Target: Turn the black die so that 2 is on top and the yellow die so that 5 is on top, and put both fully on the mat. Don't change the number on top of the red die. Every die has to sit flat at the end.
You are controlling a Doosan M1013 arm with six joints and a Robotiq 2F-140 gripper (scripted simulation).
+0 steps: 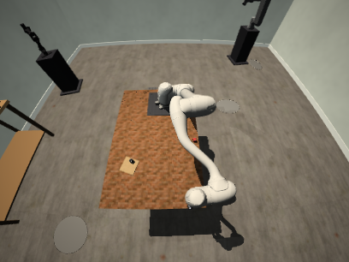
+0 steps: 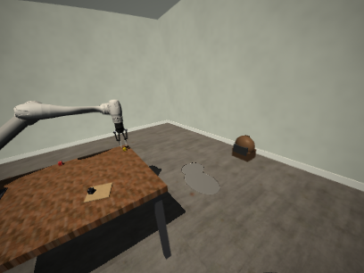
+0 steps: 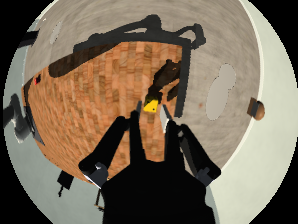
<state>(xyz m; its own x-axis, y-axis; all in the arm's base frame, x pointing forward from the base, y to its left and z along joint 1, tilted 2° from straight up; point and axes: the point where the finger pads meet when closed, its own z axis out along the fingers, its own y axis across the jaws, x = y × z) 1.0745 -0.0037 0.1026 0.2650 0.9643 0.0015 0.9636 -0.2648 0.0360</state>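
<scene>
Right now the yellow die is 60 mm below my hand. From my hand the other things lie so: black die 420 mm behind, 440 mm to the right, 60 mm below; then tan mat 390 mm behind, 460 mm to the right, 70 mm below; then red die 520 mm behind, 200 mm to the left, 60 mm below.
</scene>
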